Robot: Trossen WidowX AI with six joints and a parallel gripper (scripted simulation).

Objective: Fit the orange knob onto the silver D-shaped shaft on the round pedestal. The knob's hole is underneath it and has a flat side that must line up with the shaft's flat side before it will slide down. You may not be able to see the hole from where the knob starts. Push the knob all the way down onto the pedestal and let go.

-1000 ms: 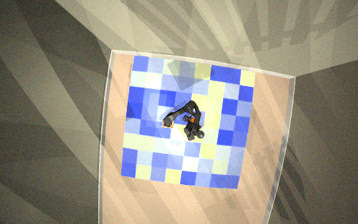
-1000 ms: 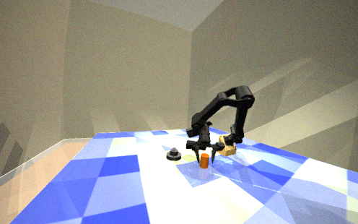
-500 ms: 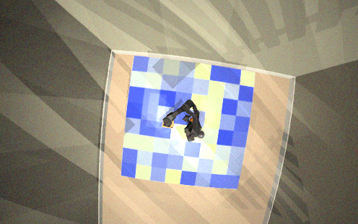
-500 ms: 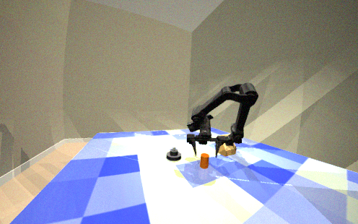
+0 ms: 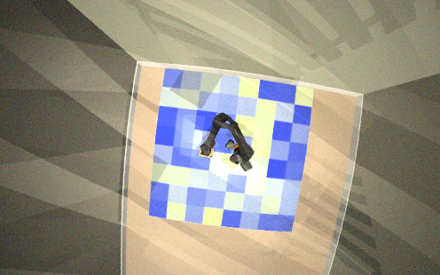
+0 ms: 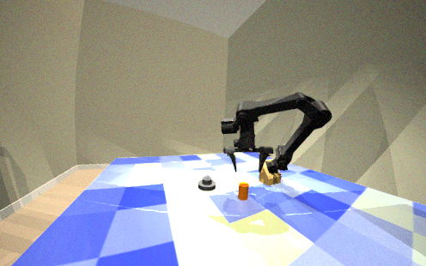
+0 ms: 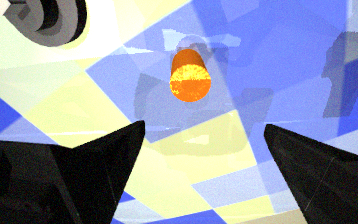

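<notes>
My gripper tip is 1 cm to the left of the orange knob and 7 cm above it. The rest, counted from my gripper tip: round dark pedestal (12 cm ahead, 14 cm to the right, 8 cm below).
</notes>
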